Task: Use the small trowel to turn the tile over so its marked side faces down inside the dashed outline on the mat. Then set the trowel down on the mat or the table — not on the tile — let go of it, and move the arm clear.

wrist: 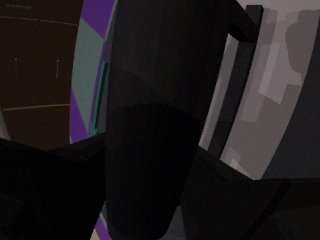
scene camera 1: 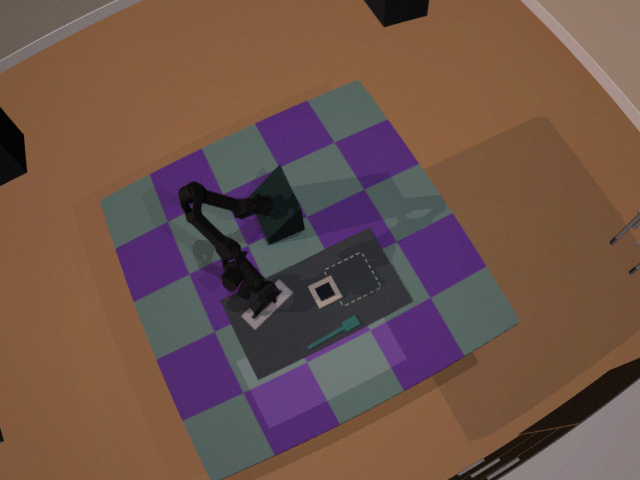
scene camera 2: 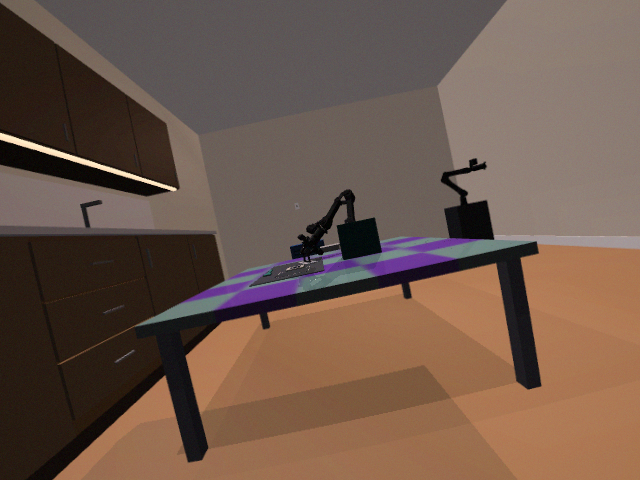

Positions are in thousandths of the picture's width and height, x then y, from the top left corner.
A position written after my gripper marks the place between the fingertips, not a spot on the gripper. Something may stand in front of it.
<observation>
In view: my gripper (scene camera 1: 429, 628).
My gripper also shows in the wrist view (wrist: 473, 569).
</observation>
